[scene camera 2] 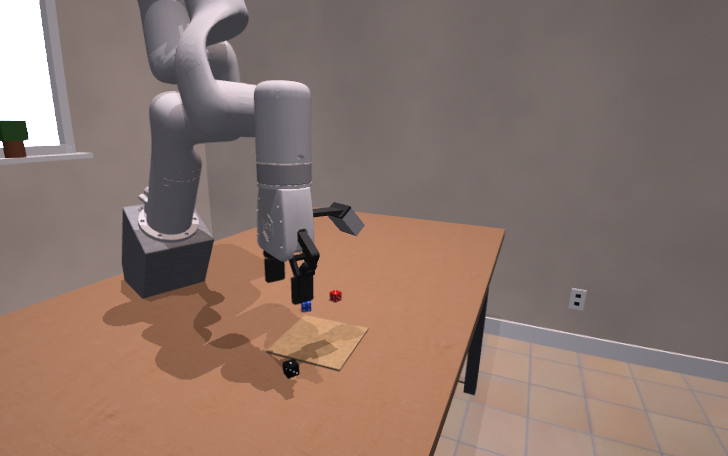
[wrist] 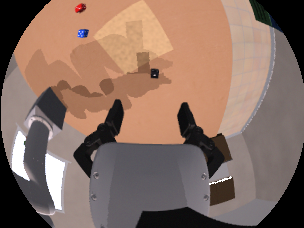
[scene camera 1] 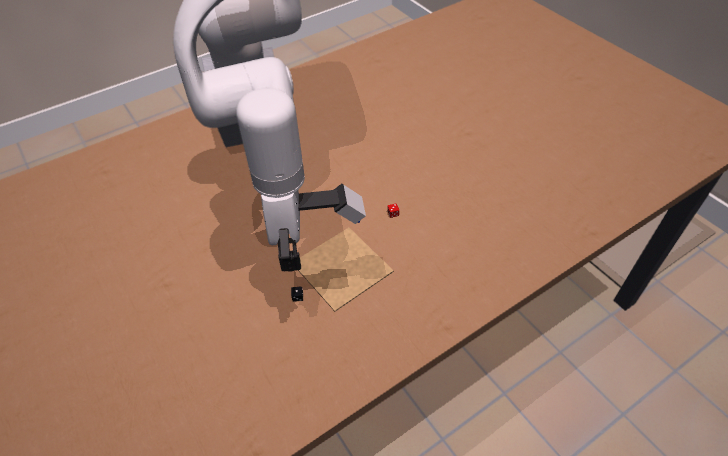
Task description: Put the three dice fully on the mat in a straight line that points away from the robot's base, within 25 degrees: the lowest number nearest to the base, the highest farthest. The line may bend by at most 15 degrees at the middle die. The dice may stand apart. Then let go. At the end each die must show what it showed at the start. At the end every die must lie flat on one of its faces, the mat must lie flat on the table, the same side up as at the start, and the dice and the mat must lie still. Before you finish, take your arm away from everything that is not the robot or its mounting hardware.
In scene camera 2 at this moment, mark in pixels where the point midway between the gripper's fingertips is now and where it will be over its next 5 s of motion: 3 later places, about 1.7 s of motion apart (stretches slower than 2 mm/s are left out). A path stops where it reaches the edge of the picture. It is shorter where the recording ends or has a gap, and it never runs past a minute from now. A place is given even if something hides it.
My gripper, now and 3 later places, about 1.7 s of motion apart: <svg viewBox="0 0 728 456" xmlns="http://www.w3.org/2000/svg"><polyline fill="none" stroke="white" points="288,290 287,304 287,319 287,336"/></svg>
